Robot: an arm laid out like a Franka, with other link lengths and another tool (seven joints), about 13 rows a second.
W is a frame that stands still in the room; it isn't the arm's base.
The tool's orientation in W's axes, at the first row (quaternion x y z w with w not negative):
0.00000, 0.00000, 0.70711, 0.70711
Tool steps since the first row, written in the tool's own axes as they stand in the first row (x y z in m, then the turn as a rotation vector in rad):
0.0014, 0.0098, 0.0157, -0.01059, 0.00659, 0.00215
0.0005, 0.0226, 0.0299, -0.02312, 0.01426, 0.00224
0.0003, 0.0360, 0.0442, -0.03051, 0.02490, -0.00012
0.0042, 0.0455, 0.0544, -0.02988, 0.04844, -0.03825
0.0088, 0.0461, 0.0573, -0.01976, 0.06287, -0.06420
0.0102, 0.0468, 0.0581, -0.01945, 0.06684, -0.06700
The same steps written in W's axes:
-0.0098, 0.0014, 0.0157, -0.00659, -0.01059, 0.00215
-0.0226, 0.0005, 0.0299, -0.01426, -0.02312, 0.00224
-0.0360, 0.0003, 0.0442, -0.02490, -0.03051, -0.00012
-0.0455, 0.0042, 0.0544, -0.04844, -0.02988, -0.03825
-0.0461, 0.0088, 0.0573, -0.06287, -0.01976, -0.06420
-0.0468, 0.0102, 0.0581, -0.06684, -0.01945, -0.06700

